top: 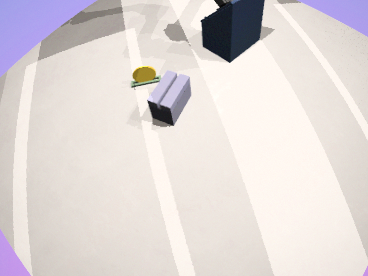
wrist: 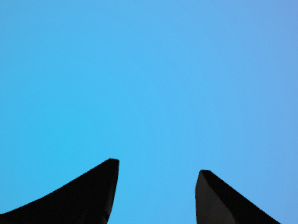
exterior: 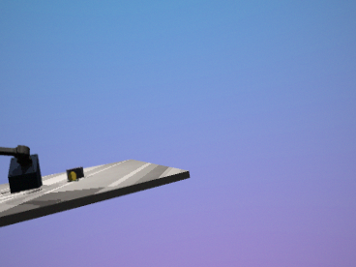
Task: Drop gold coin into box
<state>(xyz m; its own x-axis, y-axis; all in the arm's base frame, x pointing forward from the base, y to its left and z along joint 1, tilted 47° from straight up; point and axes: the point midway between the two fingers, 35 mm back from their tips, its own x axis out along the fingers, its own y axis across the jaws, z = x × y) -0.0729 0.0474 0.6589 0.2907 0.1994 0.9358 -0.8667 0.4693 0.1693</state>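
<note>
My gripper tip is now 630 mm above the gold coin, 390 mm short of it and 360 mm to the right of it.
</note>
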